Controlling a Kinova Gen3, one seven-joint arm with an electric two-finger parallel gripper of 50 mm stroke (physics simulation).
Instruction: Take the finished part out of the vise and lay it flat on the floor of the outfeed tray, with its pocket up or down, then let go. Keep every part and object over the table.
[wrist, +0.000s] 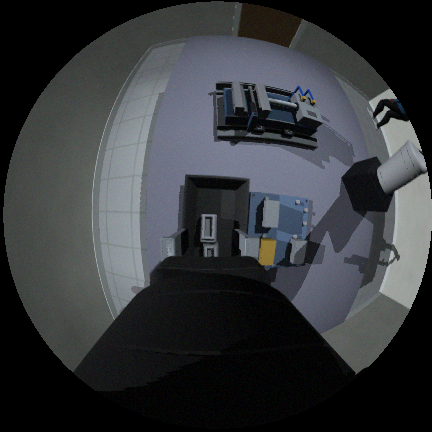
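Pixels of known places: gripper, fingertip midpoint: (209, 237); arm's base at its link origin: (383, 180).
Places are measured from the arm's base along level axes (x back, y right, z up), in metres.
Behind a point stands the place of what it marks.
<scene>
The outfeed tray (217, 183) @[x -0.518, y -0.042, z -0.122 m] is a dark, deep box at the middle of the wrist view. A light grey part (202, 227) @[x -0.550, y -0.137, z -0.093 m] with a rectangular pocket facing up lies flat on its floor. A second grey pocketed part (210, 245) @[x -0.534, y -0.177, z -0.103 m] shows below it in the view, partly hidden by the gripper body. My gripper (209, 237) @[x -0.530, y -0.130, z 0.047 m] is wide open and empty, above the tray, with its fingers on either side of the parts and apart from them. The vise (285, 115) @[x -0.343, y 0.145, z -0.090 m] stands at the top of the view; no part shows between its jaws.
A blue fixture plate (290, 217) @[x -0.330, y -0.121, z -0.141 m] stands right of the tray, bearing a light grey block (271, 214) @[x -0.399, y -0.111, z -0.105 m], a yellow block (267, 251) @[x -0.405, y -0.196, z -0.106 m], a grey block (298, 251) @[x -0.319, y -0.203, z -0.105 m] and small pegs. Farther right is a black box (367, 185) @[x -0.082, y -0.025, z -0.039 m] with a white cylinder (401, 167) @[x -0.063, y 0.015, z 0.112 m].
</scene>
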